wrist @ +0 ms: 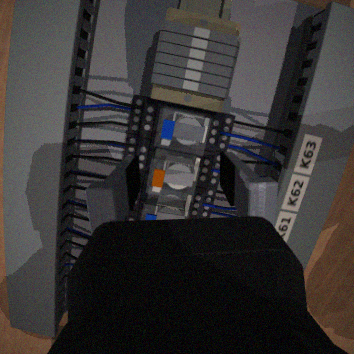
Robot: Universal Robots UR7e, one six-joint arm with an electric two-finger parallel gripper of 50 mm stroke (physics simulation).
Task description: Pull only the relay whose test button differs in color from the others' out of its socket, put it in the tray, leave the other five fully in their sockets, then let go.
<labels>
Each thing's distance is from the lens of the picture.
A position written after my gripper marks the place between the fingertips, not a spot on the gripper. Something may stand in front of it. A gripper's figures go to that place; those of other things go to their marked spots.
my gripper (179, 170): 0.17 m
grey panel (269, 43): 0.22 m
</labels>
